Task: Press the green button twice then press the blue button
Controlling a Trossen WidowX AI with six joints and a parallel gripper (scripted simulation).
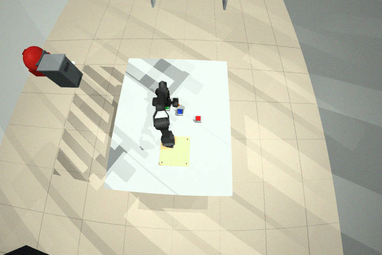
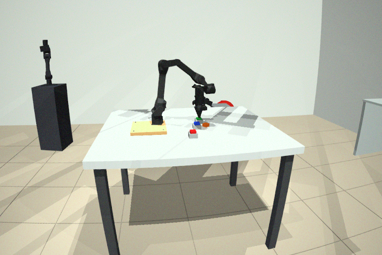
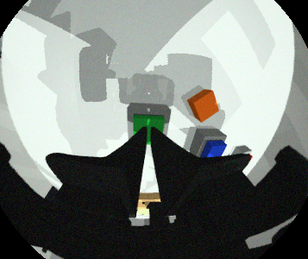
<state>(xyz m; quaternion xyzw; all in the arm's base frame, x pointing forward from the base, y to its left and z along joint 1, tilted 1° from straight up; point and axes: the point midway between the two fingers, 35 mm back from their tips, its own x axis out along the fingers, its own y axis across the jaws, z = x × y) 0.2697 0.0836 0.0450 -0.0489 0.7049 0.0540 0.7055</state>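
Now: gripper tip 1 cm above the green button. Also, from my gripper tip: red button: 5 cm behind, 25 cm to the right; then orange block: 4 cm ahead, 7 cm to the right, 3 cm below; then blue button: 2 cm behind, 11 cm to the right.
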